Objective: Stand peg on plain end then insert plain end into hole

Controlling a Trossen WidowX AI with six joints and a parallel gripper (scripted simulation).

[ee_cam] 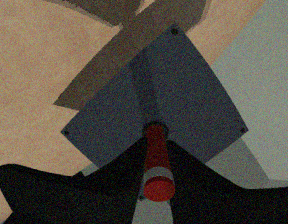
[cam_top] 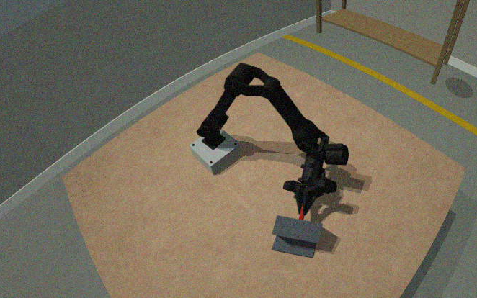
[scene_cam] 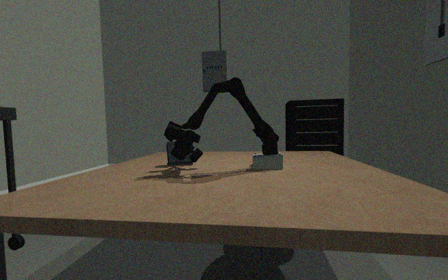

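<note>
Right now my gripper tip is 10 mm to the right of the red peg, 10 mm below it and 10 mm past it. Also, from my gripper tip: grey sloped panel (40 mm to the right, 20 mm below, 20 mm ahead).
</note>
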